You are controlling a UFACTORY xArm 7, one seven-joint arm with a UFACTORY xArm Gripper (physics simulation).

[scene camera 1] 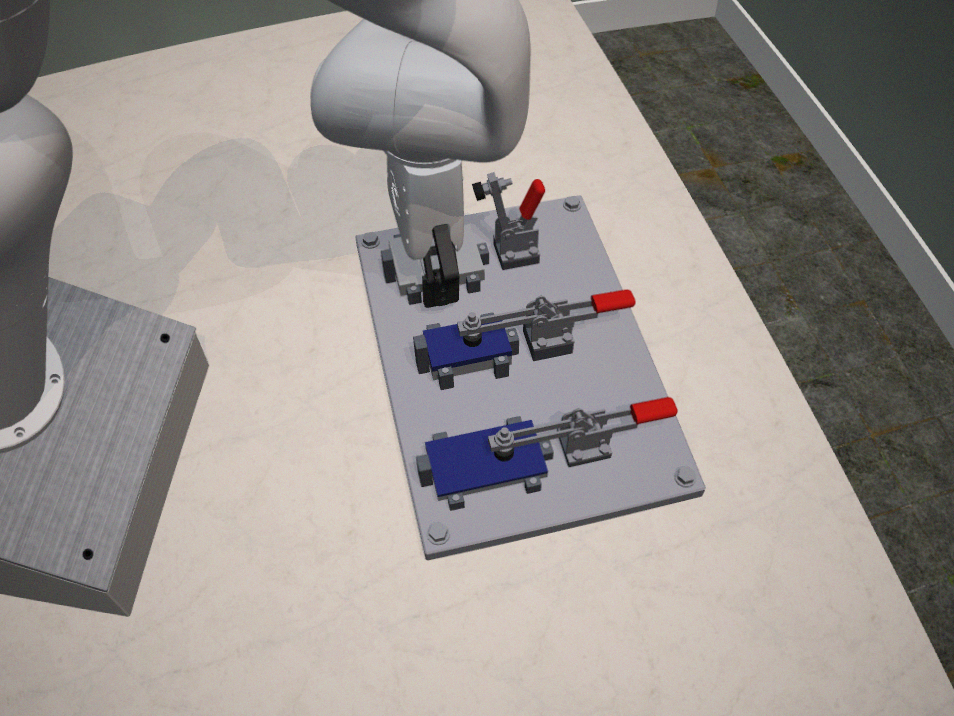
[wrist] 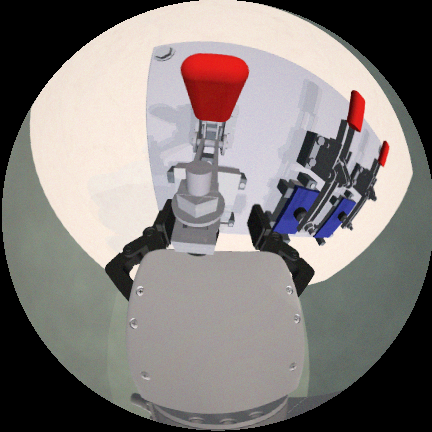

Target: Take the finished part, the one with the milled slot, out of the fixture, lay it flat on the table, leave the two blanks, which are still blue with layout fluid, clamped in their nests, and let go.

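Frame: origin at the arm's base, x ahead, y left, z up, level; millimetres.
Seen in the pictures: gripper, fingertip midpoint: [scene camera 1: 429, 265].
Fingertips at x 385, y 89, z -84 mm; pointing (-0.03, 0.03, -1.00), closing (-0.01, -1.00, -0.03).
A point is followed by its place in that frame.
The finished part [scene camera 1: 402, 271] @(z -81, x 359, y 86 mm) [wrist: 231, 192] @(z -81, x 412, y 73 mm) is bare, pale metal and lies in the far nest; the gripper and the raised clamp hide much of it, and its slot cannot be made out. Its toggle clamp [scene camera 1: 517, 240] @(z -72, x 470, y 86 mm) stands open, with its red handle [scene camera 1: 531, 200] @(z -26, x 483, y 89 mm) [wrist: 215, 87] and arm raised. My gripper [scene camera 1: 440, 286] @(z -84, x 385, y 89 mm) [wrist: 213, 210] @(z -84, x 385, y 89 mm) is open and empty, pointing down over this nest, one finger on each side of it in the wrist view. The smaller blue blank [scene camera 1: 446, 352] @(z -76, x 374, y -19 mm) [wrist: 287, 220] @(z -76, x 384, y -3 mm) and the larger blue blank [scene camera 1: 466, 463] @(z -86, x 363, y -123 mm) [wrist: 330, 225] @(z -86, x 368, y -117 mm) sit clamped in their nests.
The grey base plate [scene camera 1: 462, 404] @(z -102, x 377, y -57 mm) [wrist: 170, 85] @(z -102, x 508, y 135 mm) carries all three nests, with bolts at its corners. The raised clamp's spindle [wrist: 199, 202] is close in front of the wrist camera. Two closed clamps have red handles [scene camera 1: 614, 300] @(z -56, x 525, y -20 mm) [scene camera 1: 654, 410] @(z -66, x 520, y -129 mm) lying flat. The robot's pedestal [scene camera 1: 115, 462] @(z -49, x 90, y -69 mm) stands left.
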